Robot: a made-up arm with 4 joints.
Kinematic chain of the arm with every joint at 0, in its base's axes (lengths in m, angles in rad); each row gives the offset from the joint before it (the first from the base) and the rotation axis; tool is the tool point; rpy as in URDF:
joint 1: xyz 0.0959 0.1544 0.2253 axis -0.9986 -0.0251 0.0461
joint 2: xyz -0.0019 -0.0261 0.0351 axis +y
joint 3: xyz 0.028 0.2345 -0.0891 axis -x
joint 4: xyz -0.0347 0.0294 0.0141 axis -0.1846 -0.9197 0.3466
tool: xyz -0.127 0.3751 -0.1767 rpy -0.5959 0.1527 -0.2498
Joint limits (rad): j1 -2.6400..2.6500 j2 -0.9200..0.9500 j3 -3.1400..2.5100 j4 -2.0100..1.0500
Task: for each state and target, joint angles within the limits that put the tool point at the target. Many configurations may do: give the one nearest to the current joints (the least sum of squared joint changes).
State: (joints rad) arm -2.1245 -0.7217 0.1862 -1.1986
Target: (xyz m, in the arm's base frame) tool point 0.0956 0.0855 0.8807
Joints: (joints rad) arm -1.6453 -0.8082 -0.1674 -1.1788
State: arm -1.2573 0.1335 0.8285 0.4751
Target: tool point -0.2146 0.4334 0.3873
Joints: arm -2.1013 0.5904 1.4913 0.6251
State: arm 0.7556 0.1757 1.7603 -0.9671
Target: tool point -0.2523 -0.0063 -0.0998
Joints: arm 0.5878 0.5572 1.8907 -0.8188
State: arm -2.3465 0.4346 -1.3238 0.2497
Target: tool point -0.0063 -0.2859 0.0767
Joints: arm -2.4857 0.1169 -1.8546 -0.0023
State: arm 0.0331 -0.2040 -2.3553 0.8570
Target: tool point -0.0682 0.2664 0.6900
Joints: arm -0.5887 -0.3907 -1.9441 0.7928
